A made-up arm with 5 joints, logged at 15 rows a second.
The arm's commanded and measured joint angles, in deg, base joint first. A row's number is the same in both.
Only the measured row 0 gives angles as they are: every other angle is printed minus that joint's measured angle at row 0.
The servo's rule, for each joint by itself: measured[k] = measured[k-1] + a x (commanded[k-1-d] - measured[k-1]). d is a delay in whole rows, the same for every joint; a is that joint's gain. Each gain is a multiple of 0.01, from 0.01 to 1. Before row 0 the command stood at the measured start. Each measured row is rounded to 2 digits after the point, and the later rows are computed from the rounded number. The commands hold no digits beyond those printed.
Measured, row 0: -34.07, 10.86, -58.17, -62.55, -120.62
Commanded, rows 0 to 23: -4.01, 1.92, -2.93, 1.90, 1.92; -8.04, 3.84, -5.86, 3.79, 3.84; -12.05, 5.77, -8.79, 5.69, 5.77; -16.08, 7.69, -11.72, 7.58, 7.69; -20.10, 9.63, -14.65, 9.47, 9.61; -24.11, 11.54, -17.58, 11.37, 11.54; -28.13, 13.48, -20.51, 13.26, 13.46; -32.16, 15.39, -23.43, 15.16, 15.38; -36.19, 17.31, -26.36, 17.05, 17.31; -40.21, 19.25, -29.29, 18.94, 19.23; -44.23, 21.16, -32.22, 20.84, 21.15; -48.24, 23.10, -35.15, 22.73, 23.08; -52.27, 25.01, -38.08, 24.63, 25.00; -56.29, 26.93, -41.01, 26.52, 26.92; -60.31, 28.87, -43.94, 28.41, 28.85; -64.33, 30.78, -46.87, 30.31, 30.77; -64.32, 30.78, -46.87, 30.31, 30.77; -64.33, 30.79, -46.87, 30.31, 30.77; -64.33, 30.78, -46.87, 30.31, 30.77; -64.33, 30.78, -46.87, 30.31, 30.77; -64.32, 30.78, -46.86, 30.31, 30.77; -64.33, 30.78, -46.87, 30.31, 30.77; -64.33, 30.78, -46.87, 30.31, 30.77; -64.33, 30.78, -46.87, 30.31, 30.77
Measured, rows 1 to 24: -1.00, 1.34, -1.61, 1.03, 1.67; -2.76, 3.09, -3.95, 2.52, 3.56; -5.08, 4.97, -6.61, 4.23, 5.48; -7.83, 6.87, -9.42, 6.04, 7.40; -10.90, 8.80, -12.30, 7.89, 9.32; -14.20, 10.72, -15.20, 9.77, 11.25; -17.68, 12.65, -18.12, 11.65, 13.17; -21.30, 14.57, -21.04, 13.55, 15.09; -25.02, 16.49, -23.97, 15.44, 17.02; -28.82, 18.42, -26.90, 17.33, 18.94; -32.67, 20.34, -29.83, 19.23, 20.86; -36.56, 22.27, -32.76, 21.12, 22.79; -40.49, 24.19, -35.69, 23.02, 24.71; -44.44, 26.11, -38.62, 24.91, 26.63; -48.41, 28.04, -41.55, 26.80, 28.56; -52.39, 29.96, -44.48, 28.70, 30.48; -55.37, 30.53, -45.79, 29.57, 30.73; -57.61, 30.71, -46.38, 29.97, 30.76; -59.29, 30.76, -46.65, 30.15, 30.77; -60.55, 30.77, -46.77, 30.24, 30.77; -61.49, 30.78, -46.82, 30.28, 30.77; -62.20, 30.78, -46.85, 30.30, 30.77; -62.73, 30.78, -46.86, 30.31, 30.77; -63.13, 30.78, -46.87, 30.31, 30.77
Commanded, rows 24 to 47: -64.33, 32.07, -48.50, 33.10, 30.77; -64.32, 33.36, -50.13, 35.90, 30.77; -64.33, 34.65, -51.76, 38.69, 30.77; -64.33, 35.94, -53.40, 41.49, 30.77; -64.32, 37.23, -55.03, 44.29, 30.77; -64.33, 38.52, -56.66, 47.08, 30.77; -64.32, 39.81, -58.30, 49.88, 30.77; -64.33, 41.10, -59.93, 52.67, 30.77; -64.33, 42.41, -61.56, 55.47, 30.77; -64.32, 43.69, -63.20, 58.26, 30.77; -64.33, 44.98, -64.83, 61.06, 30.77; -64.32, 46.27, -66.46, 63.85, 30.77; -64.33, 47.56, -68.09, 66.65, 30.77; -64.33, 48.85, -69.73, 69.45, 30.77; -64.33, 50.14, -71.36, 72.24, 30.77; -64.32, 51.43, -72.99, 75.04, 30.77; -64.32, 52.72, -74.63, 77.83, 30.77; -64.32, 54.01, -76.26, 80.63, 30.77; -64.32, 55.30, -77.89, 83.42, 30.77; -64.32, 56.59, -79.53, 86.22, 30.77; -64.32, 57.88, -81.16, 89.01, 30.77; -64.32, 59.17, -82.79, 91.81, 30.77; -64.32, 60.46, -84.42, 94.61, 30.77; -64.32, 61.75, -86.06, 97.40, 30.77
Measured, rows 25 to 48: -63.43, 31.68, -47.77, 31.82, 30.77; -63.65, 32.86, -49.07, 34.02, 30.77; -63.82, 34.11, -50.55, 36.54, 30.77; -63.95, 35.39, -52.12, 39.21, 30.77; -64.04, 36.68, -53.72, 41.95, 30.77; -64.11, 37.97, -55.34, 44.72, 30.77; -64.16, 39.26, -56.97, 47.51, 30.77; -64.20, 40.55, -58.60, 50.30, 30.77; -64.23, 41.85, -60.23, 53.09, 30.77; -64.25, 43.14, -61.86, 55.88, 30.77; -64.27, 44.43, -63.49, 58.68, 30.77; -64.28, 45.72, -65.12, 61.47, 30.77; -64.29, 47.01, -66.75, 64.27, 30.77; -64.30, 48.30, -68.39, 67.07, 30.77; -64.31, 49.59, -70.02, 69.86, 30.77; -64.31, 50.88, -71.65, 72.66, 30.77; -64.31, 52.17, -73.29, 75.45, 30.77; -64.31, 53.46, -74.92, 78.25, 30.77; -64.31, 54.75, -76.55, 81.04, 30.77; -64.31, 56.04, -78.19, 83.84, 30.77; -64.31, 57.33, -79.82, 86.63, 30.77; -64.31, 58.62, -81.45, 89.43, 30.77; -64.31, 59.91, -83.08, 92.23, 30.77; -64.31, 61.20, -84.72, 95.02, 30.77
